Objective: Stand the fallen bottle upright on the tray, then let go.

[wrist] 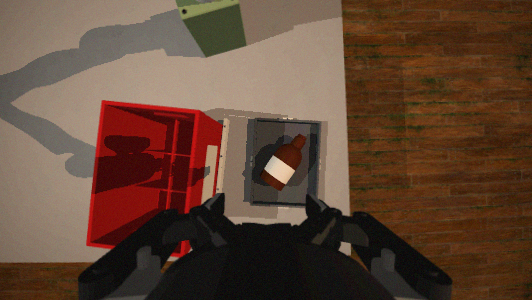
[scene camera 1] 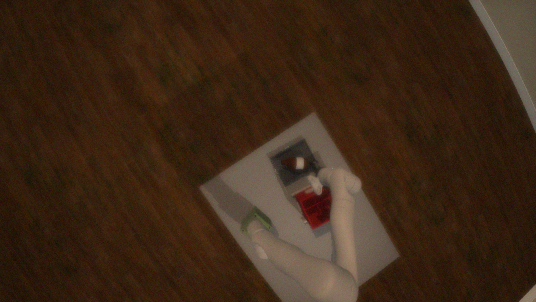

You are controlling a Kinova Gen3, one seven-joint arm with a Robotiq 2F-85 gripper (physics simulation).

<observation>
In view: the gripper (wrist: 265,202) and a brown bottle (wrist: 277,172).
</observation>
